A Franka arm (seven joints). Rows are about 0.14 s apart.
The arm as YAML. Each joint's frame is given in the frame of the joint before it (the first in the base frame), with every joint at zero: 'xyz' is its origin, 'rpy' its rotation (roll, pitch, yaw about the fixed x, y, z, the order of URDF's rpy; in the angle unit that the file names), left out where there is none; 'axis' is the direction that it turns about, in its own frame. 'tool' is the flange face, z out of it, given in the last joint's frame.
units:
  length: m
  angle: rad
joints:
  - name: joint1
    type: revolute
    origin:
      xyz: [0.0, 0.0, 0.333]
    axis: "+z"
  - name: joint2
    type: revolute
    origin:
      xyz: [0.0, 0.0, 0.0]
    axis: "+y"
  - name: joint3
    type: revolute
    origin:
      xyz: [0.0, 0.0, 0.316]
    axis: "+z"
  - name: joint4
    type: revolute
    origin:
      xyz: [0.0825, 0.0, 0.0]
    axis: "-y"
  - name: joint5
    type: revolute
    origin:
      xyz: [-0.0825, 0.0, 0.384]
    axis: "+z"
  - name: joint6
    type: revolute
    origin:
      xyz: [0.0, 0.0, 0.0]
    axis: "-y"
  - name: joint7
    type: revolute
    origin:
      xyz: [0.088, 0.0, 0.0]
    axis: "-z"
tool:
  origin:
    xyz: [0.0, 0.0, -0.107]
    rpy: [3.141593, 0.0, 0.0]
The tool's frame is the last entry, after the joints.
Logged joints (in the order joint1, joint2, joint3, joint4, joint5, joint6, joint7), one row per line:
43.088 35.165 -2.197 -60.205 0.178 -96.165 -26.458
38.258 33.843 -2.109 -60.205 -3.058 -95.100 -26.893
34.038 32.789 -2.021 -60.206 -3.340 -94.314 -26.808
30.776 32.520 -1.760 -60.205 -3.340 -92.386 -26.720
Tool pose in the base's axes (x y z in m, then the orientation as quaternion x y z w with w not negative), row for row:
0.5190 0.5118 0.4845 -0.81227 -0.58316 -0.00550 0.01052
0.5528 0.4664 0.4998 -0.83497 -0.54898 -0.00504 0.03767
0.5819 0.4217 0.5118 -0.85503 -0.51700 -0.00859 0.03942
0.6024 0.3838 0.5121 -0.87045 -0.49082 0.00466 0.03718
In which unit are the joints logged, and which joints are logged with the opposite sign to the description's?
The joints are logged in degrees. Opposite sign: joint3, joint5, joint6.
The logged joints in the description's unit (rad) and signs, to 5 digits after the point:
0.75203 0.61375 0.03834 -1.05078 -0.00311 1.67840 -0.46178
0.66773 0.59067 0.03681 -1.05078 0.05337 1.65981 -0.46937
0.59408 0.57228 0.03527 -1.05079 0.05829 1.64609 -0.46789
0.53714 0.56758 0.03072 -1.05078 0.05829 1.61244 -0.46635

